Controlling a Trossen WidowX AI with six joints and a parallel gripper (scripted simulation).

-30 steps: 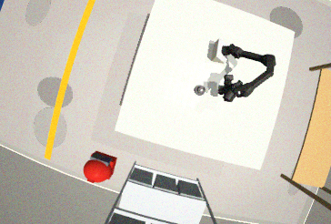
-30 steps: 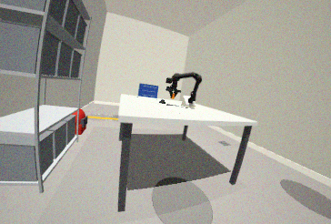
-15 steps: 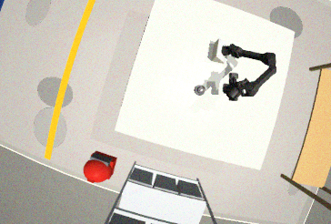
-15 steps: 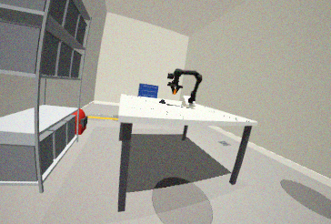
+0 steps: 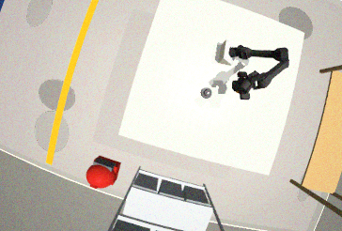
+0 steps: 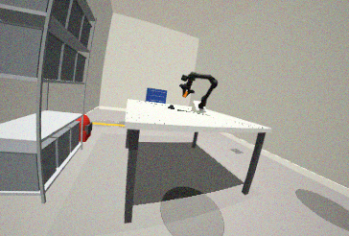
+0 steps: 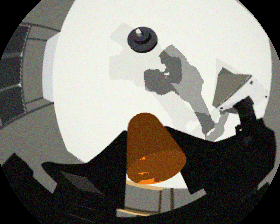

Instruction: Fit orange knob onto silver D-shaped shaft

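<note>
The orange knob is 10 mm behind my gripper tip and 30 mm above it. Round my gripper tip: dark round pedestal (70 mm ahead, 170 mm to the right, 140 mm below).
</note>
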